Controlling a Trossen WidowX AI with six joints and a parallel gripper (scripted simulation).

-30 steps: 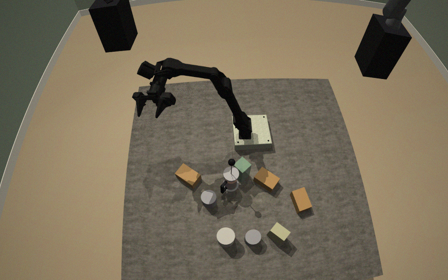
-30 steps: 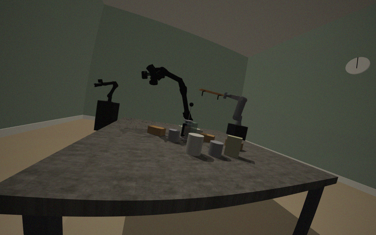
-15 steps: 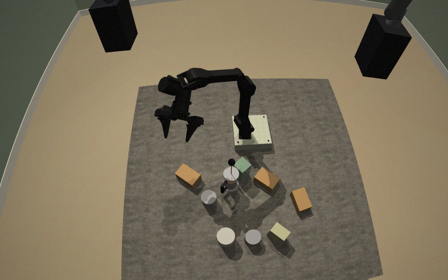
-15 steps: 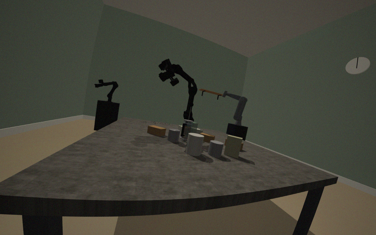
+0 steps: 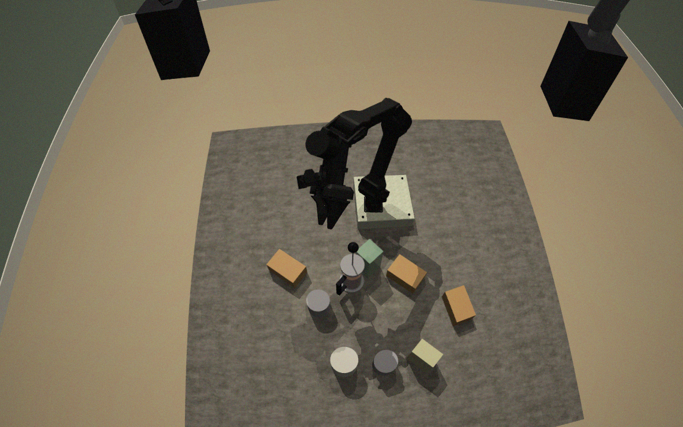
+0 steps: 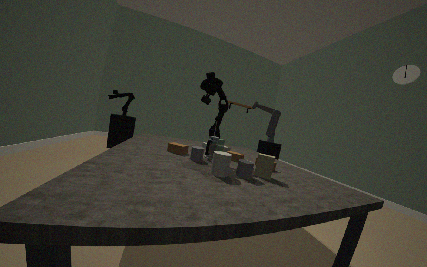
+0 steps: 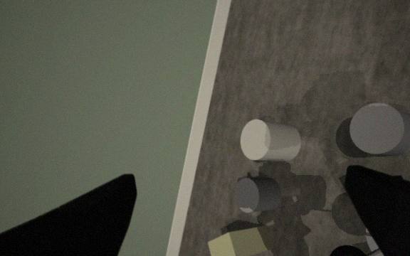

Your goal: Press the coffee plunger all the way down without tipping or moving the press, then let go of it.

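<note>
Now: the coffee press 60 mm to the left of my gripper tip and 260 mm below it. Round my gripper tip: yellowish block: 260 mm ahead, 290 mm to the left, 330 mm below; pale green block: 60 mm behind, 120 mm to the left, 320 mm below.
</note>
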